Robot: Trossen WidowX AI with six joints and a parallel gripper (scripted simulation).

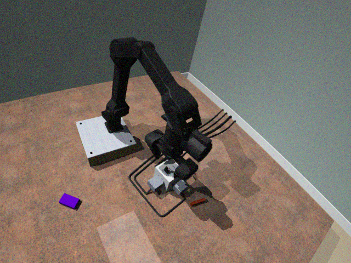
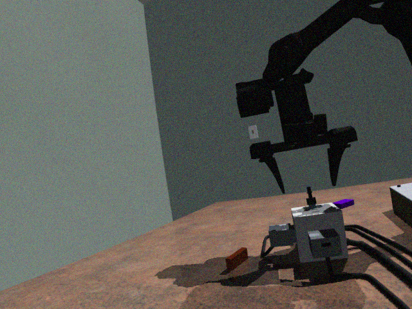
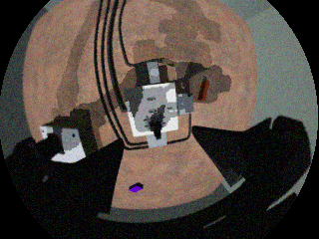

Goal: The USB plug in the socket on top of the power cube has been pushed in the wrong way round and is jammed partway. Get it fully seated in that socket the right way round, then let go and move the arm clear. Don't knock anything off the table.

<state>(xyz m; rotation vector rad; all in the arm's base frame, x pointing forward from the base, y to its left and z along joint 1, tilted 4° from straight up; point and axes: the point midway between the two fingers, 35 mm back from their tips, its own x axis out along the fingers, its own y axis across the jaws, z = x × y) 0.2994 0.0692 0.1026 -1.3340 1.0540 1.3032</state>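
Now: the dark USB plug 20 mm below my gripper tip. Also, from my gripper tip: orange block 130 mm ahead, 70 mm to the left, 100 mm below; purple block 80 mm behind, 320 mm to the right, 100 mm below.
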